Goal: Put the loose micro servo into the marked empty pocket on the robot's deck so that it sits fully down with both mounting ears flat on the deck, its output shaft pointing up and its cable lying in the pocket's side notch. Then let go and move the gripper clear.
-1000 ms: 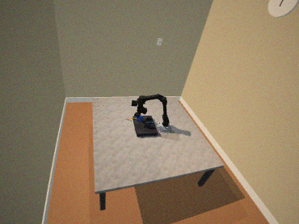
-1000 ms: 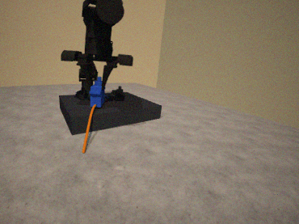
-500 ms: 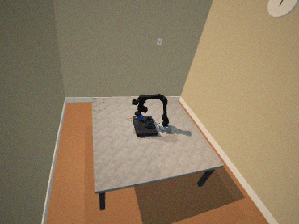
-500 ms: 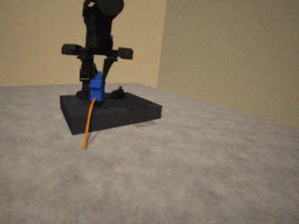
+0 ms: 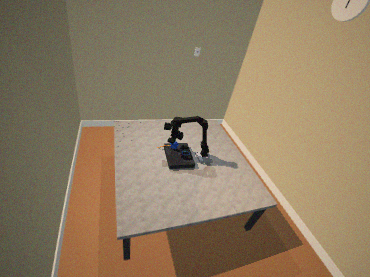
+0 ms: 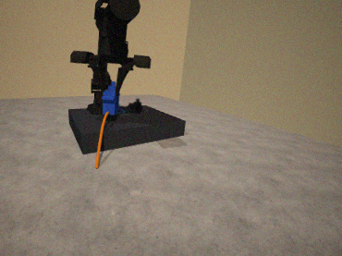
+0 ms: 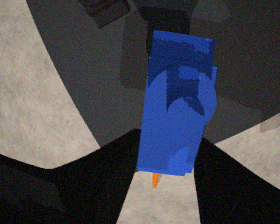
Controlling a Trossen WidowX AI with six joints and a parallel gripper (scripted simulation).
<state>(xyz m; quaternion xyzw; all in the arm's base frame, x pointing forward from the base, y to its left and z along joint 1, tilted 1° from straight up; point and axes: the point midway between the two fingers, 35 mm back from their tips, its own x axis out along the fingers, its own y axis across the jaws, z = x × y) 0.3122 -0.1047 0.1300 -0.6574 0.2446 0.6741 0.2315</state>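
Right now the dark robot deck is 90 mm below my gripper tip, 70 mm to the left of it and 10 mm behind it.
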